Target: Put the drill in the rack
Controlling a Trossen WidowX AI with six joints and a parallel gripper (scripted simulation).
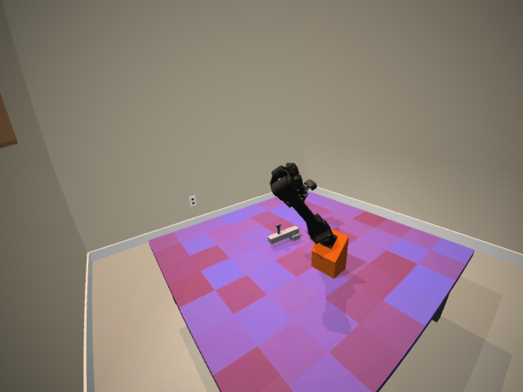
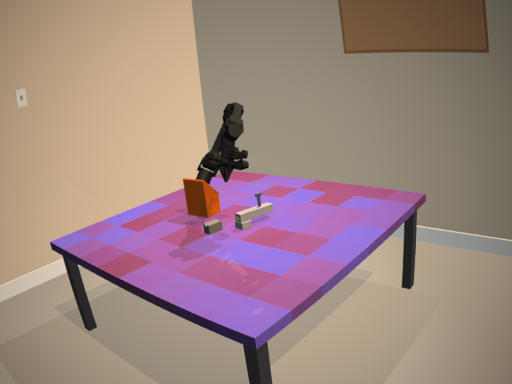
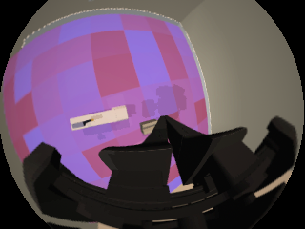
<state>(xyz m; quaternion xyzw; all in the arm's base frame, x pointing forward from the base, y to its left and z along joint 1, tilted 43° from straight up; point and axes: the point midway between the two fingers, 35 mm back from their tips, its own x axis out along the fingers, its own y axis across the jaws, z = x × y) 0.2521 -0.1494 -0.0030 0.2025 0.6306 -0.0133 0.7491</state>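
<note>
My gripper tip is 40 mm short of the dark key, 150 mm to the right of it and 120 mm above it. Round my gripper tip: grey rack block (80 mm behind, 30 mm to the right, 190 mm below); drill (30 mm ahead, 90 mm to the left, 170 mm below); fixture block (30 mm ahead, 110 mm to the left, 180 mm below).
</note>
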